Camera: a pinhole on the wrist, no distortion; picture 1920 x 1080 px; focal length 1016.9 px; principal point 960.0 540.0 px. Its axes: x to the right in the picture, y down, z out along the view. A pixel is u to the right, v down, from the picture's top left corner.
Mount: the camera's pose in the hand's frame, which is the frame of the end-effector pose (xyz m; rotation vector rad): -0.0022 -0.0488 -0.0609 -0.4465 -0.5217 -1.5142
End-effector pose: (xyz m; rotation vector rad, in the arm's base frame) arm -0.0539 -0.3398 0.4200 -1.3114 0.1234 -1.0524
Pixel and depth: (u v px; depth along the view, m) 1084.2 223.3 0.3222
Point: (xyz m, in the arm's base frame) 0.0732 -0.1123 0.3492
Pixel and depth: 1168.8 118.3 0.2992
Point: 0.0384 -0.0982 0.3623
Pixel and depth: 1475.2 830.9 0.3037
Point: 0.1578 -0.1856 0.5389
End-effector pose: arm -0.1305 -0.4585 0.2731 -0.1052 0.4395 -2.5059
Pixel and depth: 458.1 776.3 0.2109
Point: -0.0676 -0.6184 0.2687
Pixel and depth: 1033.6 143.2 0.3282
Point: 0.0907 -0.5308 0.4382
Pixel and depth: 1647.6 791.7 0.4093
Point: -0.1382 -0.5999 0.6951
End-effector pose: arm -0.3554 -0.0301 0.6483 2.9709 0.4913 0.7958
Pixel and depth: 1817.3 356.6 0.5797
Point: -0.1639 0.0720 -0.0301
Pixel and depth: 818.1 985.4 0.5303
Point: 0.0750 -0.2542 0.4886
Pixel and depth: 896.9 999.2 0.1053
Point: -0.3054 -0.0337 0.6498
